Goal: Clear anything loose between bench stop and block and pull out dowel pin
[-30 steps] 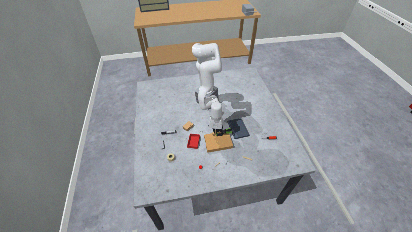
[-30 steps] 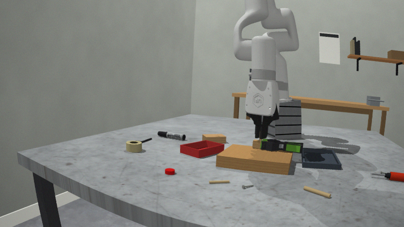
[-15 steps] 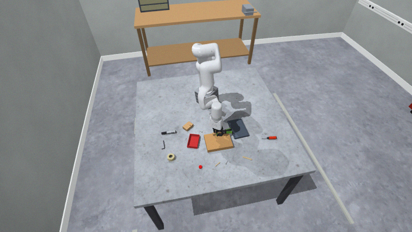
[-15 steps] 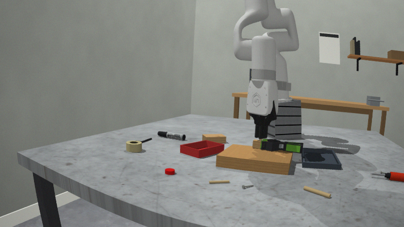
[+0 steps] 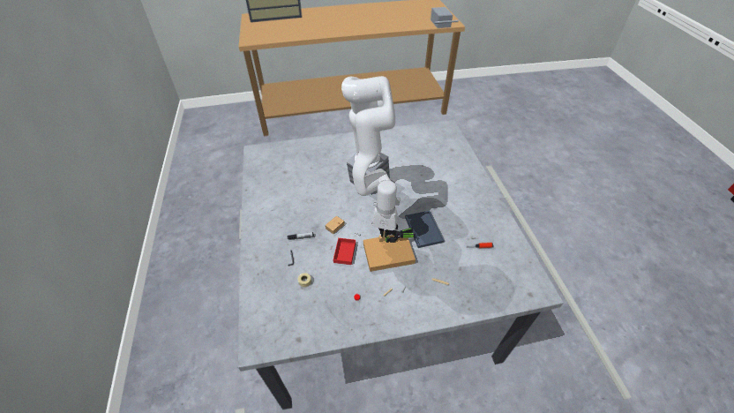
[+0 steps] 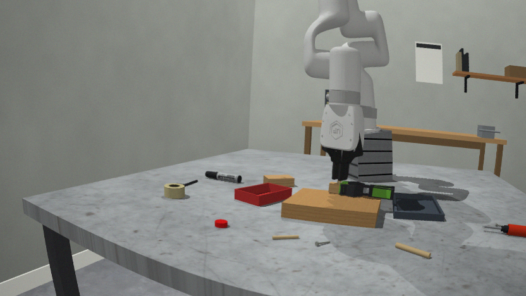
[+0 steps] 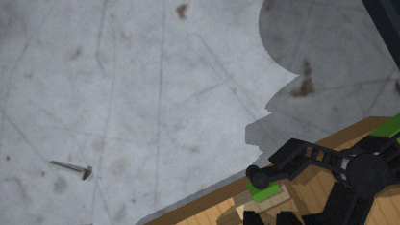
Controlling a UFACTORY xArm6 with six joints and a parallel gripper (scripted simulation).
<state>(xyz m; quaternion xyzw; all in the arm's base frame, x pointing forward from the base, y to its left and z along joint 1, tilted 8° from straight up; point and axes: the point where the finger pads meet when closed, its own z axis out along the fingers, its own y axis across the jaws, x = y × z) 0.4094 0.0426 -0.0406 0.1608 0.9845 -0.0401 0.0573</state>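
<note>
My gripper is now 2 cm above the dowel pin. Round my hand: red tray: 4 cm ahead, 18 cm to the right, 8 cm below; bench board: 5 cm ahead, 1 cm to the left, 6 cm below; wooden block: 4 cm below.
</note>
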